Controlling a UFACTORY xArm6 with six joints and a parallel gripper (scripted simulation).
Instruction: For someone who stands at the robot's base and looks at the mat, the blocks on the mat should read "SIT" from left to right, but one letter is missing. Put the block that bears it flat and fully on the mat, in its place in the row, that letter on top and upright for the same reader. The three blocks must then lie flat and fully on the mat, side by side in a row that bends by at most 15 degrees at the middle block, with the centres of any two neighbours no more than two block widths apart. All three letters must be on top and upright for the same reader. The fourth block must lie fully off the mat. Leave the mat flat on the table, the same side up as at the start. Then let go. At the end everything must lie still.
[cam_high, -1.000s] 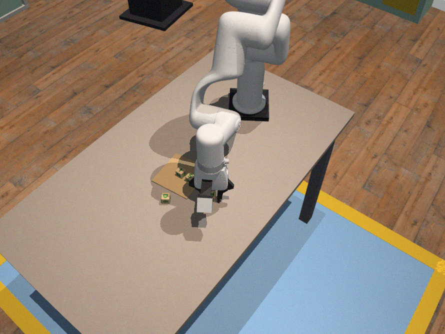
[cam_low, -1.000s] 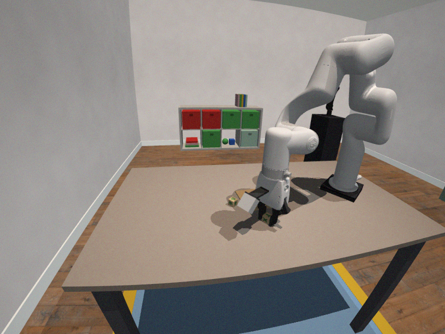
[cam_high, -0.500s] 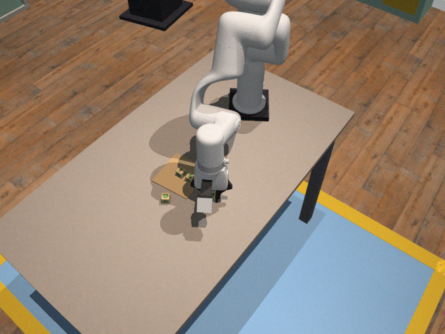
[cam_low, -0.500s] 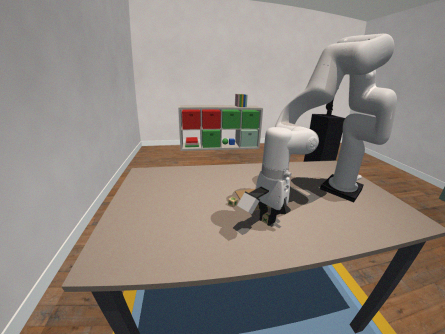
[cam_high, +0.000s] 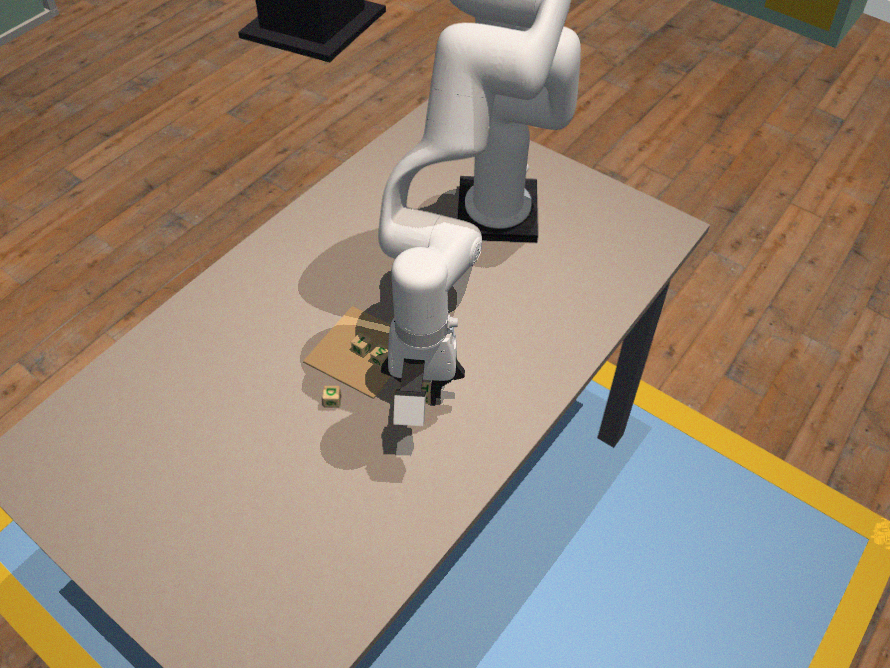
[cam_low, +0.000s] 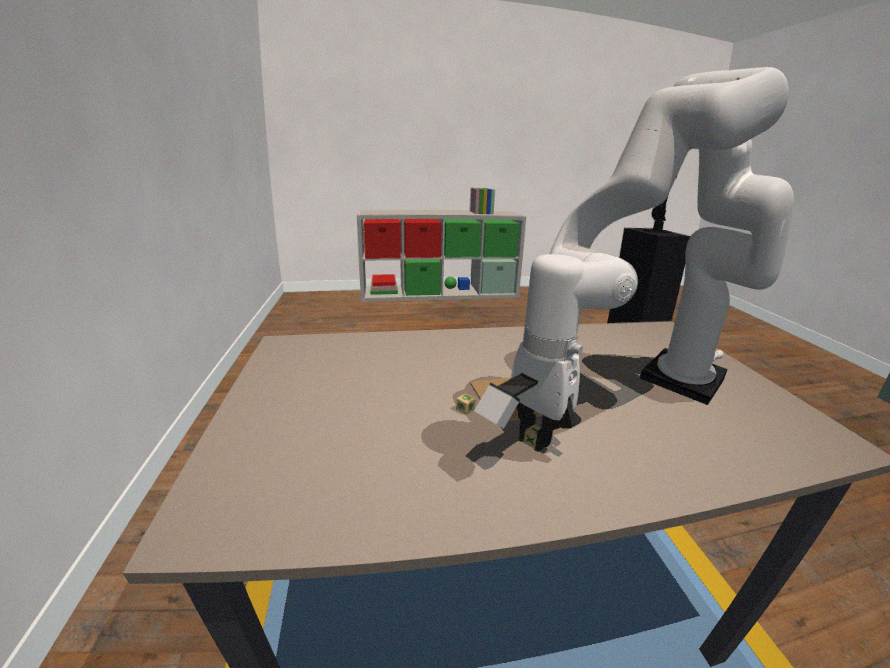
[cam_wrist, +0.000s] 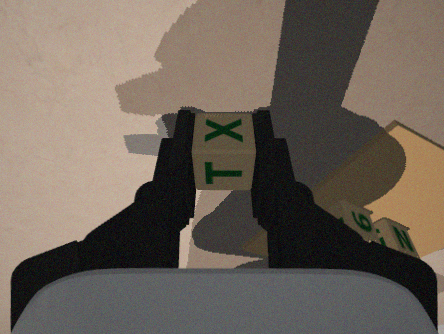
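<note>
My hand is 40 mm past the I block and 130 mm to the left of it. From my hand the other things lie so: T block 10 mm below; then S block 30 mm behind, 90 mm to the right; then tan mat 40 mm behind, 130 mm to the right, 20 mm below.
</note>
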